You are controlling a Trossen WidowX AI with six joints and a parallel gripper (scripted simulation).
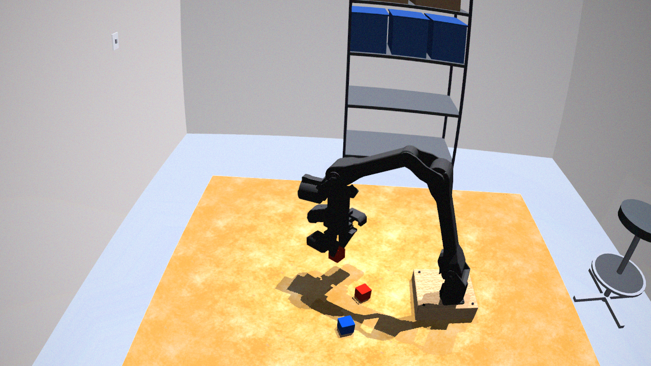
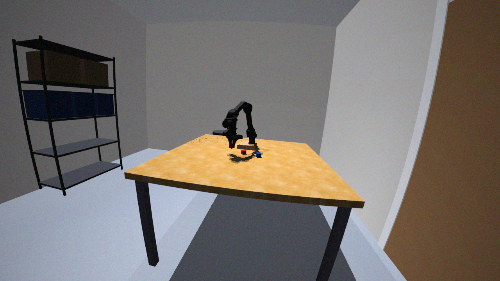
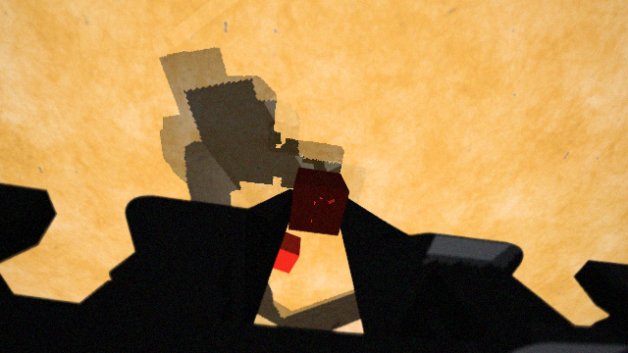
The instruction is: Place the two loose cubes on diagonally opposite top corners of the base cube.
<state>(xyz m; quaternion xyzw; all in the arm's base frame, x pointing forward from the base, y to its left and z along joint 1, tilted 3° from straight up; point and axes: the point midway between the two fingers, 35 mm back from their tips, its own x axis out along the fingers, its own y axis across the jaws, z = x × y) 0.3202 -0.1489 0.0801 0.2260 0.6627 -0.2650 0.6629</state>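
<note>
My gripper tip is now 2 cm past the blue cube, 22 cm to the right of it and 7 cm above it.
</note>
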